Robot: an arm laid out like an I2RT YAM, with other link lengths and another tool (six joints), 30 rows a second.
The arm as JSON. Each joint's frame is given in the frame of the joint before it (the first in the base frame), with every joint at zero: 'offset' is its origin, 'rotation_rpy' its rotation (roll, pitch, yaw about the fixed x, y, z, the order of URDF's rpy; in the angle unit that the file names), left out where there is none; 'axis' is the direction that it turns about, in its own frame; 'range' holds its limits. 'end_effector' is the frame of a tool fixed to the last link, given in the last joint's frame.
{
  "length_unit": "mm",
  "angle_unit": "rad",
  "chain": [
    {
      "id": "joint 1",
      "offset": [
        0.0,
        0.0,
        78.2
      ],
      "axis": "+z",
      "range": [
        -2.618,
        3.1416
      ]
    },
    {
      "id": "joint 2",
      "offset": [
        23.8,
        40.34,
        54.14
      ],
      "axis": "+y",
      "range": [
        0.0,
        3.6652
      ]
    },
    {
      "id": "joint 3",
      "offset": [
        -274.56,
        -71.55,
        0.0
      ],
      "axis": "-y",
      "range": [
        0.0,
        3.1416
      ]
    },
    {
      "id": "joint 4",
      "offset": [
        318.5,
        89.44,
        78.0
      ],
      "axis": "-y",
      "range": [
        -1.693,
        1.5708
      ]
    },
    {
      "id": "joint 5",
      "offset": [
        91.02,
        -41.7,
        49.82
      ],
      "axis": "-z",
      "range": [
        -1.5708,
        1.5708
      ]
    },
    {
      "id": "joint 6",
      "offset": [
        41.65,
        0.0,
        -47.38
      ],
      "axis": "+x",
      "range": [
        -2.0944,
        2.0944
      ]
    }
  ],
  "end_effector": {
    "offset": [
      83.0,
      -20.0,
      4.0
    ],
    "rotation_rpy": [
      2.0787,
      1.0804,
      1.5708
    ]
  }
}
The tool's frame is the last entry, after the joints.
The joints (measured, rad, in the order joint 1, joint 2, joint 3, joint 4, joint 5, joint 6), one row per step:
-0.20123, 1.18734, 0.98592, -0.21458, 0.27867, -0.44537
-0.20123, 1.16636, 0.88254, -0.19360, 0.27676, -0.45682
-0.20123, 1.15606, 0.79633, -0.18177, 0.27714, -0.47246
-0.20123, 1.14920, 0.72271, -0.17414, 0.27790, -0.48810
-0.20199, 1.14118, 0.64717, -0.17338, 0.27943, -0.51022
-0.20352, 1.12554, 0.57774, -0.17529, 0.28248, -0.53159
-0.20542, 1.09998, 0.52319, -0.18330, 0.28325, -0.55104
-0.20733, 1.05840, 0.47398, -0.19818, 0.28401, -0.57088
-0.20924, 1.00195, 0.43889, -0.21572, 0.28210, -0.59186
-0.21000, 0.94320, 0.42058, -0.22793, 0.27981, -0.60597
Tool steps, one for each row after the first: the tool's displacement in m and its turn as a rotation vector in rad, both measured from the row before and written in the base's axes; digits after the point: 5 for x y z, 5 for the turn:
-0.00957, 0.00232, -0.04094, 0.00398, 0.06508, 0.00648
-0.00985, 0.00216, -0.03775, 0.00061, 0.06964, 0.00701
-0.01051, 0.00225, -0.03296, -0.00013, 0.06475, 0.00749
-0.01375, 0.00260, -0.03396, -0.00309, 0.07498, 0.01061
-0.01518, 0.00243, -0.02787, -0.00495, 0.06393, 0.00928
-0.01368, 0.00228, -0.01797, -0.00538, 0.04445, 0.01015
-0.01352, 0.00231, -0.01116, -0.00814, 0.03037, 0.01082
-0.01002, 0.00195, -0.00066, -0.01227, 0.00468, 0.01362
-0.00528, 0.00133, 0.00815, -0.01308, -0.02208, 0.01028

